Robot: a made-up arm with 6 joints.
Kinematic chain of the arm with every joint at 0, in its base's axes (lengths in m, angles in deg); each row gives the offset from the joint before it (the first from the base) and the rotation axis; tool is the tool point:
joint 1: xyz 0 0 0.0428 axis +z
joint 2: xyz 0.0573 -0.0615 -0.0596 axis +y
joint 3: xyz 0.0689 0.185 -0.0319 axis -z
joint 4: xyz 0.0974 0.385 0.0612 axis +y
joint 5: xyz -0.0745 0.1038 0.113 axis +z
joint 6: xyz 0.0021 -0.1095 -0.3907 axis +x
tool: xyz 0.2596 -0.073 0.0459
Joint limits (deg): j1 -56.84..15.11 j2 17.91..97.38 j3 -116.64..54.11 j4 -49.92..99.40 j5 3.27..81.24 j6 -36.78..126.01
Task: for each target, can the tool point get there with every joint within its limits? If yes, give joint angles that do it. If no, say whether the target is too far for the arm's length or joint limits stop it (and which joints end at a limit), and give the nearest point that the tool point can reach.
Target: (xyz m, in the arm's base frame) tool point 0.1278 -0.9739 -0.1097
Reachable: no: joint limits stop it (at a limit: joint 1, joint 2, joint 3, joint 4) | nearest point 0.3464 -0.6154 -0.2366 | short by 0.439 m
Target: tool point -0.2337 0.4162 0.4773
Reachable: yes | joints -25.85 72.15 -89.75 28.31 71.65 10.31
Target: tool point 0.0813 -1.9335 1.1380
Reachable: no: too far | nearest point 0.0197 -0.4686 0.4395 | short by 1.624 m
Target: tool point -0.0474 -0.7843 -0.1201
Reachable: no: joint limits stop it (at a limit: joint 1, joint 2, joint 3, joint 4) | nearest point -0.1876 -0.4766 -0.0027 | short by 0.358 m
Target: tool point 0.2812 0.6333 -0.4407
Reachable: yes | joints -9.87 26.63 30.29 61.14 51.55 72.83
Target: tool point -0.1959 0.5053 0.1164
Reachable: yes | joints -50.21 46.13 -84.10 58.88 49.83 27.60
